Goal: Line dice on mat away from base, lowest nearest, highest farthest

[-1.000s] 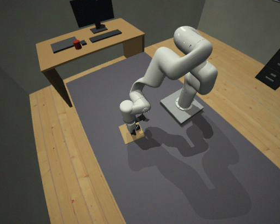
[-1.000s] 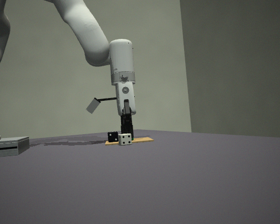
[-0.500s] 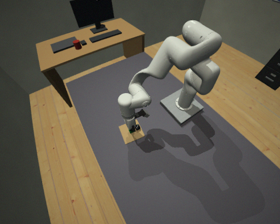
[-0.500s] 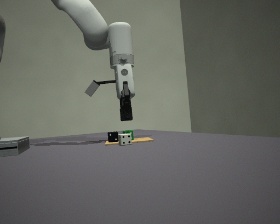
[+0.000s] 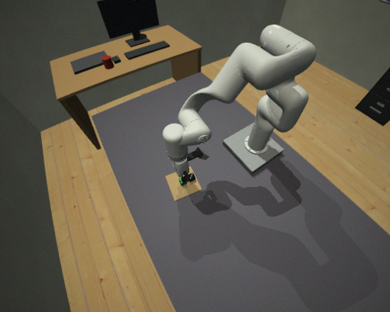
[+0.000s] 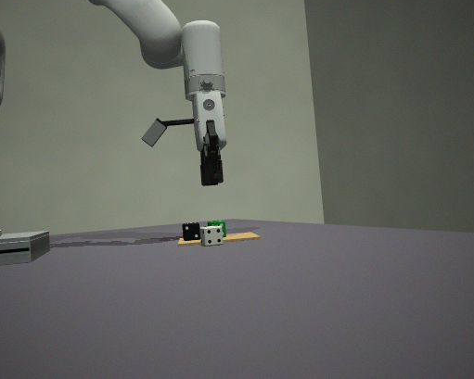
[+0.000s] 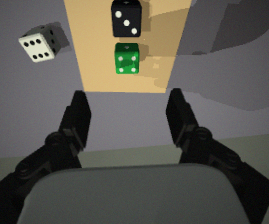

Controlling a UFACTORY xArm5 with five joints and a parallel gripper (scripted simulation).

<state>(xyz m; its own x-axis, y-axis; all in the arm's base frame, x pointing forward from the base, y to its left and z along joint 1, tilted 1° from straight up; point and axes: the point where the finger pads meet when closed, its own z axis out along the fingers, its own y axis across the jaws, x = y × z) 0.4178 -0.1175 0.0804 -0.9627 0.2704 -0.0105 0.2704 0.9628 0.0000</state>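
The white die is 10 cm to the right of my hand, 10 cm below it and 5 cm behind it. Round my hand: tan mat (11 cm below); green die (10 cm below); black die (10 cm below, 4 cm behind, 1 cm to the left).
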